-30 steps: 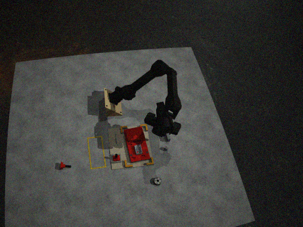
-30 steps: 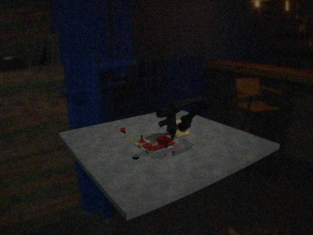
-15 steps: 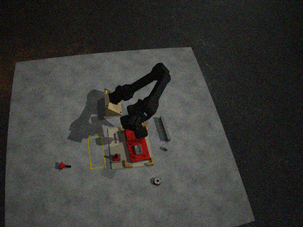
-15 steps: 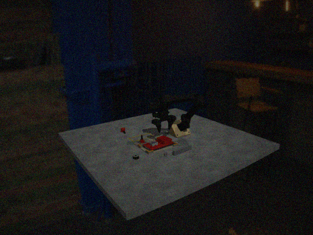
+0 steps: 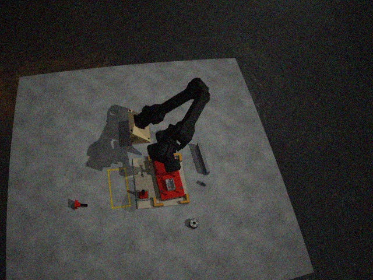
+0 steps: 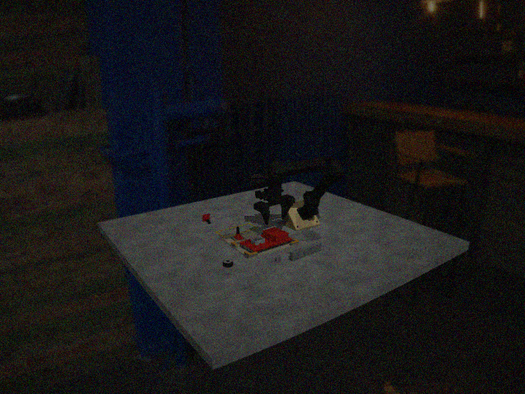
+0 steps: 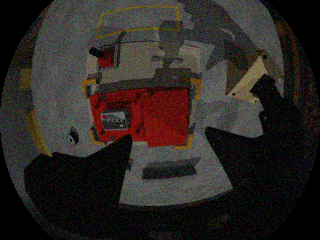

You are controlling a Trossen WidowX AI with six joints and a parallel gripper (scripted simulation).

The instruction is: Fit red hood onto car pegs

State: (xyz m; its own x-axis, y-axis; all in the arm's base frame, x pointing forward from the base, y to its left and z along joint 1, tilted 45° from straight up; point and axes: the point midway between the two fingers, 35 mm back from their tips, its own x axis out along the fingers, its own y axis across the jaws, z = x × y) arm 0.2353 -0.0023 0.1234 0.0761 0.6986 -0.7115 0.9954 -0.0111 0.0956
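The red hood lies 5 cm below my gripper tip. The rest, counted from my gripper tip: grey engine block (9 cm ahead, 7 cm below, 1 cm to the left); then cream jig plate (8 cm below, 6 cm ahead, 2 cm to the right); then grey bar (19 cm to the left, 8 cm below, 2 cm behind).
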